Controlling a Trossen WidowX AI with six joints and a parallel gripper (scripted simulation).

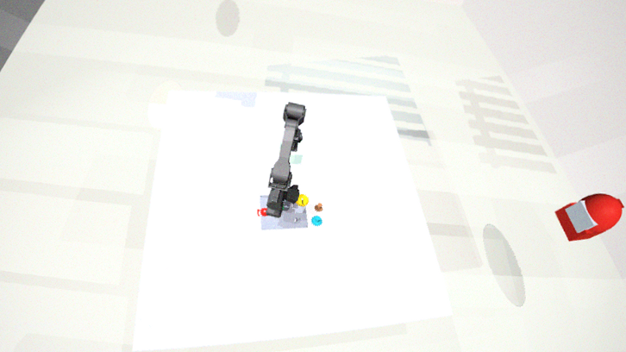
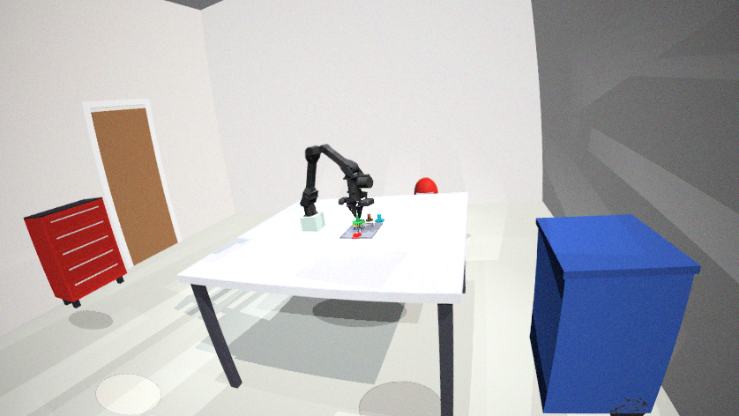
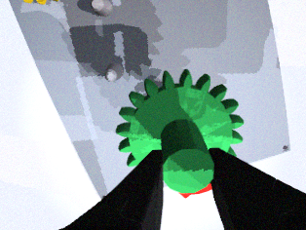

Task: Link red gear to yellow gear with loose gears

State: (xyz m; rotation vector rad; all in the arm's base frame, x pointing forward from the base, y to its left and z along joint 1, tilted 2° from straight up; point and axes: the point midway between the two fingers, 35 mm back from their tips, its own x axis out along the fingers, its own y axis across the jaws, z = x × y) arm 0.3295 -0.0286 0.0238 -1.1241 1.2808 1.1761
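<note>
Right now my gripper tip is 1 cm above the green gear. Round my gripper tip: red gear: 7 cm below, 5 cm to the right, 1 cm ahead; then yellow gear: 12 cm to the left, 8 cm behind, 7 cm below; then cyan gear: 19 cm to the left, 7 cm below, 2 cm ahead.
</note>
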